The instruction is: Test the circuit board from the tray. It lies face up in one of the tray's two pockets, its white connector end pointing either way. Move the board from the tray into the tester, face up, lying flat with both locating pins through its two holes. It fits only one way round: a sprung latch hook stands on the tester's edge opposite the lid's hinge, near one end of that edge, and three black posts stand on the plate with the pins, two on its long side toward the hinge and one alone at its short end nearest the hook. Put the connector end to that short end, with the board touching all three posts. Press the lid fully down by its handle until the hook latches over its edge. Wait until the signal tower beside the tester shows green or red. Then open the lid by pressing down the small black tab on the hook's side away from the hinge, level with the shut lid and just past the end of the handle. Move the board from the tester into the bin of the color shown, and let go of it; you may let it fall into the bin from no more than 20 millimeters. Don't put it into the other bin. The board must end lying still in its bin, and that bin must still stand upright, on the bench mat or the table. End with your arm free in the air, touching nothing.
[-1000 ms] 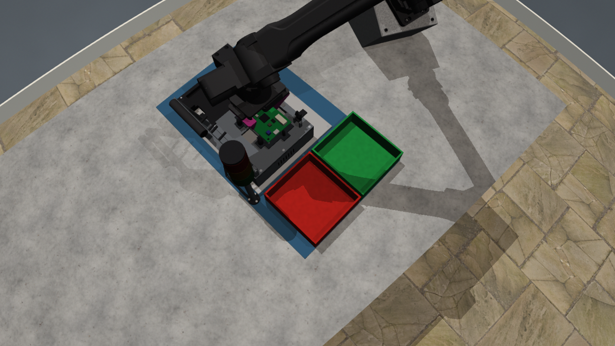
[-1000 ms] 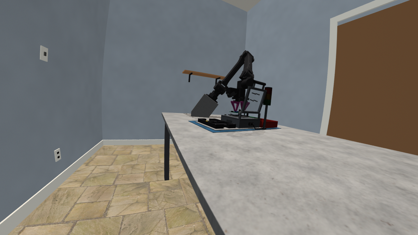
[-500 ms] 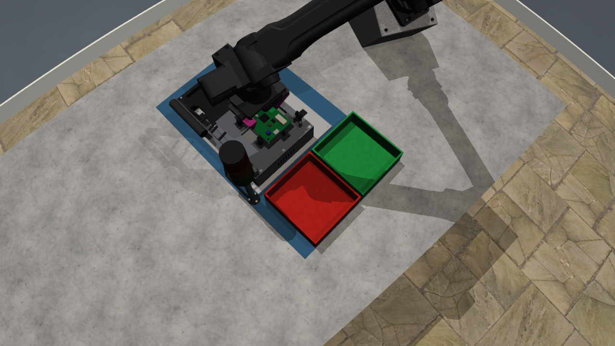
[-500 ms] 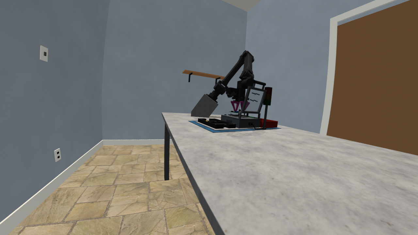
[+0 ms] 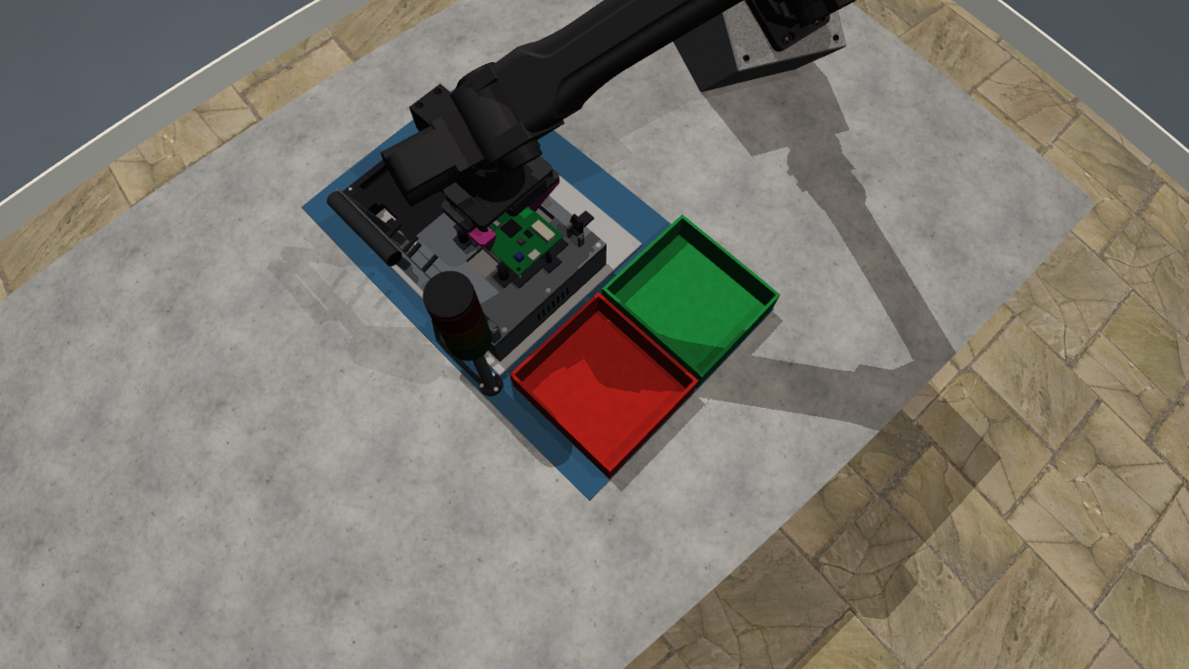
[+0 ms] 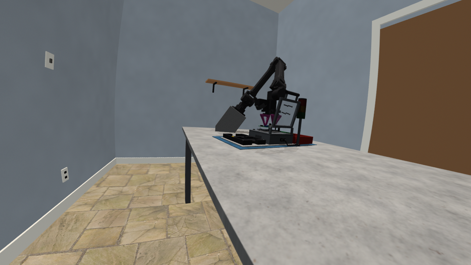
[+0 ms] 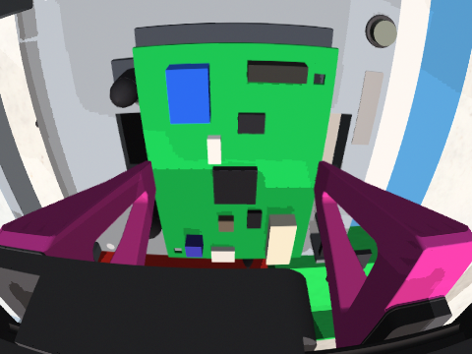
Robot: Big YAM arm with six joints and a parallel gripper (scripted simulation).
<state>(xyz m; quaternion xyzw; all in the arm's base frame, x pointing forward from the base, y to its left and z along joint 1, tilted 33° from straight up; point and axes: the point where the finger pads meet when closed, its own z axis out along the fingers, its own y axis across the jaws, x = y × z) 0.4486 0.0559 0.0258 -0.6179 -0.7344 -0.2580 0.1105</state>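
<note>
My hand is right at the green circuit board. From my hand the other things lie so: clear lid 120 mm ahead, 30 mm to the left, 90 mm above; tester plate 10 mm to the left, 20 mm below; latch hook 70 mm behind, 40 mm to the left.
</note>
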